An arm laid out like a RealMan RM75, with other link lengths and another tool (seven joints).
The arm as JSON. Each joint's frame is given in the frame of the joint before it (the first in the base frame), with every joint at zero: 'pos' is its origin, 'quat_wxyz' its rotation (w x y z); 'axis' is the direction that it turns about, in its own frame. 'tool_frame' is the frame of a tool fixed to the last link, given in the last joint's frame.
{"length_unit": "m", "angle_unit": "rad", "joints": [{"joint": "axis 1", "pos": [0.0, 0.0, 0.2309], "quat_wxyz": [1.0, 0.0, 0.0, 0.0], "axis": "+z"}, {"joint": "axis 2", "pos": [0.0, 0.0, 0.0], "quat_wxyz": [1.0, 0.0, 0.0, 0.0], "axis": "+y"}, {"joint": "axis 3", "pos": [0.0, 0.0, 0.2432], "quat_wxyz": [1.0, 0.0, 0.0, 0.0], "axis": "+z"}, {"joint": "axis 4", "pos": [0.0, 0.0, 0.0], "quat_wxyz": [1.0, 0.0, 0.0, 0.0], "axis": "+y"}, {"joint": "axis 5", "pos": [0.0, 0.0, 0.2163], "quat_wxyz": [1.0, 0.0, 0.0, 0.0], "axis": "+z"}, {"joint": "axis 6", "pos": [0.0, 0.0, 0.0], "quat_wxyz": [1.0, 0.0, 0.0, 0.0], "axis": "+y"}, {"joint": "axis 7", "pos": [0.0, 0.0, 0.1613], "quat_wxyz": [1.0, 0.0, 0.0, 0.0], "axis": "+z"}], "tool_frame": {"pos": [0.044, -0.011, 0.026], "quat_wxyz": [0.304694, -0.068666, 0.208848, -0.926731]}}
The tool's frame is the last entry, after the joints.
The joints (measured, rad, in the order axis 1, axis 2, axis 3, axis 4, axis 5, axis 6, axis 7), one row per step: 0.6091, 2.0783, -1.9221, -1.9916, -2.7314, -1.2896, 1.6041; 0.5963, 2.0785, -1.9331, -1.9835, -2.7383, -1.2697, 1.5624; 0.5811, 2.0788, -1.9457, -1.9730, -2.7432, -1.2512, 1.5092; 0.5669, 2.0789, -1.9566, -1.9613, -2.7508, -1.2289, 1.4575; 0.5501, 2.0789, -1.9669, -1.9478, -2.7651, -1.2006, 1.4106; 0.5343, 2.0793, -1.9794, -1.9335, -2.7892, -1.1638, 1.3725; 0.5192, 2.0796, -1.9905, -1.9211, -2.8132, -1.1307, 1.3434; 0.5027, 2.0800, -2.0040, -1.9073, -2.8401, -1.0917, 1.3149; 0.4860, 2.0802, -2.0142, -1.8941, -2.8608, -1.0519, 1.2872; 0.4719, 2.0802, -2.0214, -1.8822, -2.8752, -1.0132, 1.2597; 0.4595, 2.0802, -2.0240, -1.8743, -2.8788, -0.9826, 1.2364; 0.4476, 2.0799, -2.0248, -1.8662, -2.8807, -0.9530, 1.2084; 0.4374, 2.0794, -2.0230, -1.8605, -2.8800, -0.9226, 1.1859; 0.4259, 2.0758, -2.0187, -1.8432, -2.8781, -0.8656, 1.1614; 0.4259, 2.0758, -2.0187, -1.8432, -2.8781, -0.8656, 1.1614; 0.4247, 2.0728, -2.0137, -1.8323, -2.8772, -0.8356, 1.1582
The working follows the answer.
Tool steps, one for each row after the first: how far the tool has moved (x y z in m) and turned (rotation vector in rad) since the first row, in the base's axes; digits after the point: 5 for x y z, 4 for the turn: 0.00110, 0.00087, -0.00231, 0.0025, -0.0199, 0.0317; 0.00328, 0.00132, -0.00577, 0.0008, -0.0485, 0.0687; 0.00511, 0.00258, -0.00849, 0.0038, -0.0747, 0.1059; 0.00792, 0.00507, -0.01022, 0.0149, -0.0985, 0.1386; 0.00975, 0.00835, -0.01114, 0.0357, -0.1182, 0.1712; 0.01194, 0.01127, -0.01156, 0.0563, -0.1353, 0.1965; 0.01397, 0.01406, -0.01226, 0.0790, -0.1520, 0.2244; 0.01582, 0.01661, -0.01265, 0.0996, -0.1639, 0.2502; 0.01658, 0.01878, -0.01278, 0.1179, -0.1719, 0.2766; 0.01714, 0.02014, -0.01264, 0.1296, -0.1729, 0.2954; 0.01777, 0.02164, -0.01218, 0.1414, -0.1768, 0.3164; 0.01735, 0.02325, -0.01062, 0.1553, -0.1735, 0.3346; 0.01750, 0.02754, -0.00781, 0.1817, -0.1626, 0.3568; 0.01750, 0.02754, -0.00781, 0.1817, -0.1626, 0.3568; 0.01734, 0.03077, -0.00544, 0.1980, -0.1525, 0.3629
Tool pose at each row, in the base's axes (x y z in m, rotation vector in rad; rounded; the steps above come from the unrounded poses): -0.01472, 0.35133, -0.03514, -0.8843, 2.5805, 1.4478; -0.01362, 0.35220, -0.03746, -0.9387, 2.5615, 1.4422; -0.01143, 0.35265, -0.04092, -1.0046, 2.5387, 1.4252; -0.00961, 0.35391, -0.04363, -1.0684, 2.5118, 1.4150; -0.00680, 0.35640, -0.04537, -1.1229, 2.4787, 1.4146; -0.00497, 0.35968, -0.04628, -1.1735, 2.4385, 1.4280; -0.00278, 0.36260, -0.04670, -1.2123, 2.4012, 1.4415; -0.00075, 0.36539, -0.04740, -1.2535, 2.3608, 1.4575; 0.00110, 0.36794, -0.04780, -1.2901, 2.3257, 1.4744; 0.00187, 0.37011, -0.04792, -1.3260, 2.2951, 1.4917; 0.00243, 0.37147, -0.04778, -1.3502, 2.2776, 1.5064; 0.00305, 0.37297, -0.04732, -1.3782, 2.2570, 1.5189; 0.00264, 0.37458, -0.04577, -1.3996, 2.2398, 1.5395; 0.00278, 0.37887, -0.04296, -1.4214, 2.2136, 1.5806; 0.00278, 0.37887, -0.04296, -1.4214, 2.2136, 1.5806; 0.00262, 0.38210, -0.04058, -1.4233, 2.2020, 1.6079

